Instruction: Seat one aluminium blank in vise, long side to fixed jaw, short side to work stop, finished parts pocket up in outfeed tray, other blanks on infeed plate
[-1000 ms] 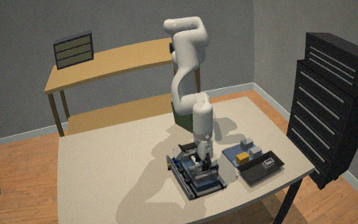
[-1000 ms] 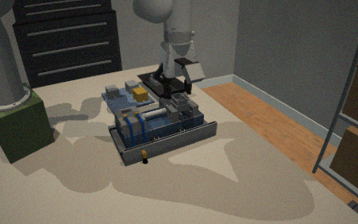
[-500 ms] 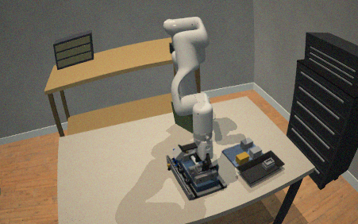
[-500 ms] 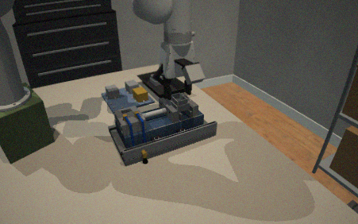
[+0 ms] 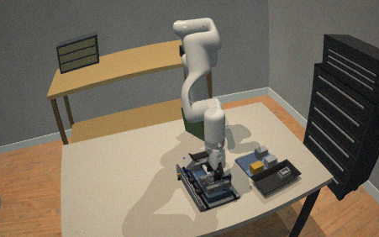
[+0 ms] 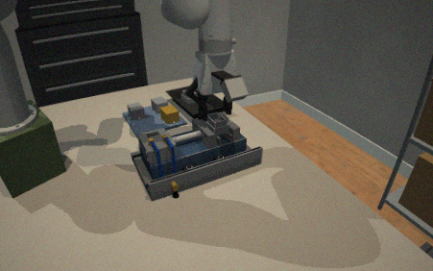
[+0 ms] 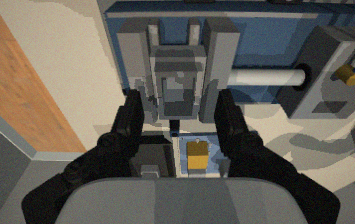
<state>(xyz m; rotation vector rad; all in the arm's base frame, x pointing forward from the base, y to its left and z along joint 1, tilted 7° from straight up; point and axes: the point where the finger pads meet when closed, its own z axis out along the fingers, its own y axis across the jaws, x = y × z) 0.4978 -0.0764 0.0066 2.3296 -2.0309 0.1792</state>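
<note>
Now: hand 80 mm past the brass blank, 240 mm to the right of it and 110 mm above it.
</note>
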